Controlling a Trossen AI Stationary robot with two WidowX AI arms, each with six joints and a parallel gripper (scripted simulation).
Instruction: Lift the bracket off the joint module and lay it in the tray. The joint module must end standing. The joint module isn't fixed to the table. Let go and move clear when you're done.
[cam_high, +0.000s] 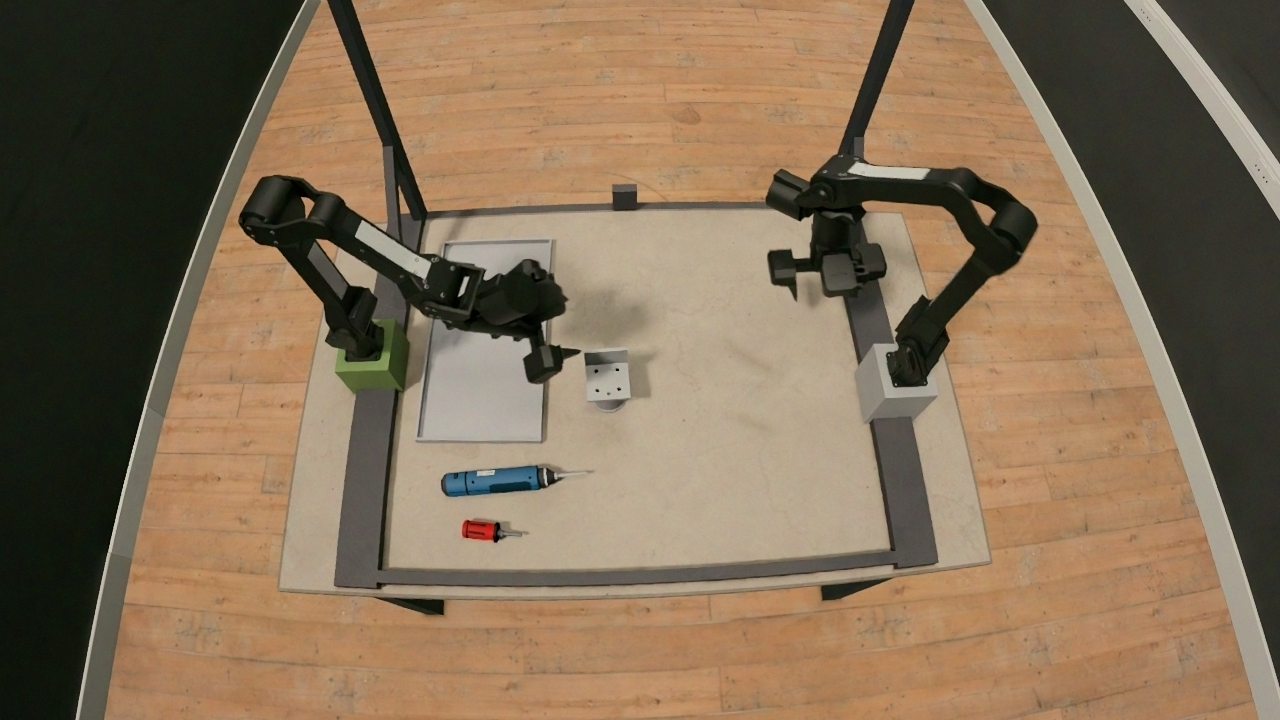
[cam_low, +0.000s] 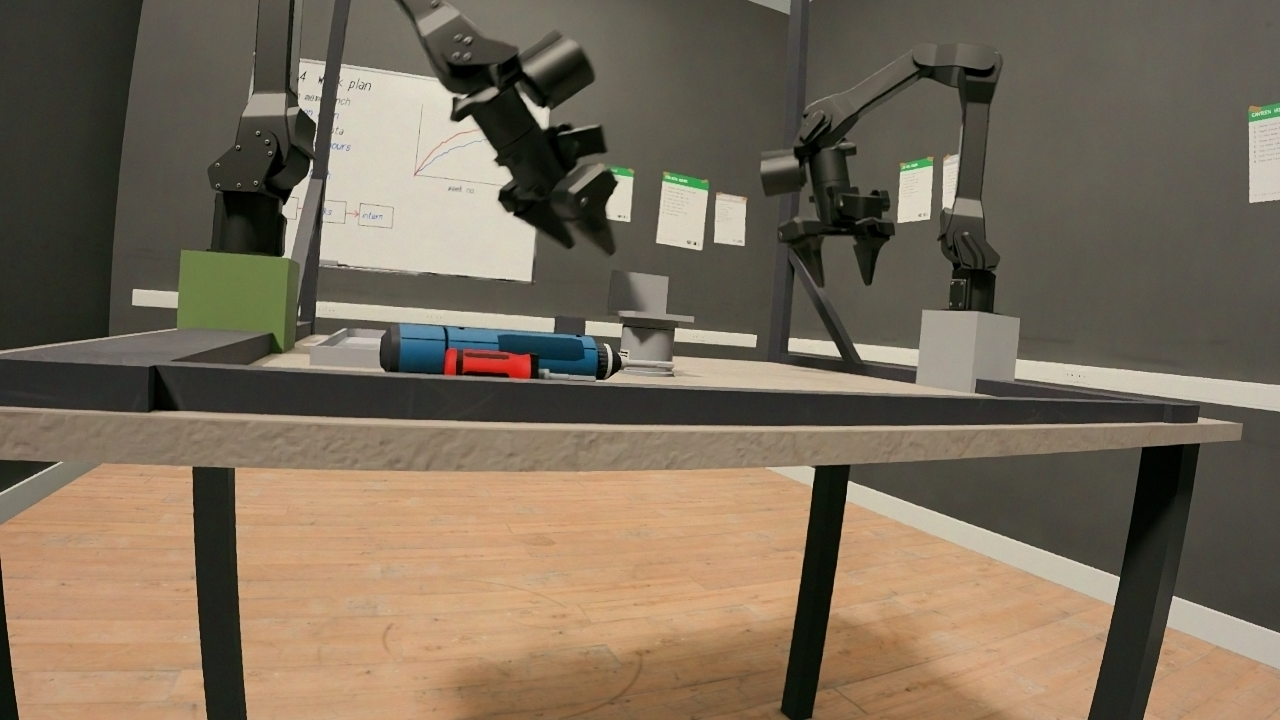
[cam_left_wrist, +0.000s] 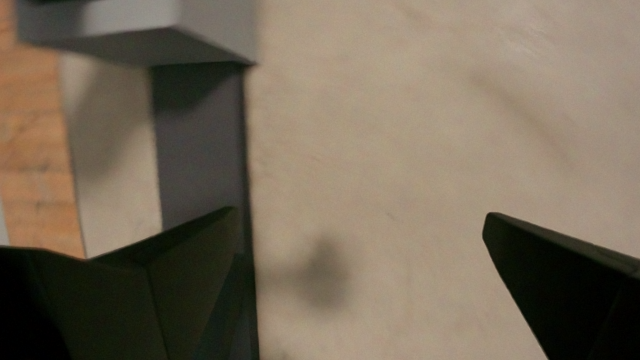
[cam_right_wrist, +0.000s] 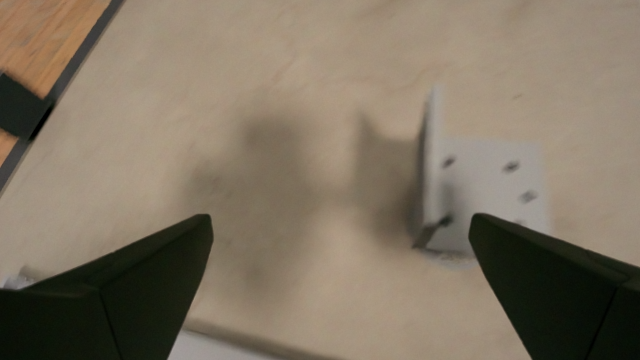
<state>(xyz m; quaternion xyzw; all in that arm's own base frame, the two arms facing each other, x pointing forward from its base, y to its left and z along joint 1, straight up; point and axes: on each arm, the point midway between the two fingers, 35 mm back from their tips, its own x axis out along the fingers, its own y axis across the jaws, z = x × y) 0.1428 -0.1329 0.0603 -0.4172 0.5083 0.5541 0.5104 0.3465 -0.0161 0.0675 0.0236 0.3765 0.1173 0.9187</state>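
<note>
My right hand is 90 mm above the grey L-shaped bracket, 80 mm to the right of it and 50 mm short of it. Round my right hand: grey round joint module 130 mm below, 80 mm to the left, 50 mm ahead; grey tray 150 mm to the right, 150 mm below, 60 mm behind; small red screwdriver 300 mm ahead, 140 mm below, 90 mm to the right.
</note>
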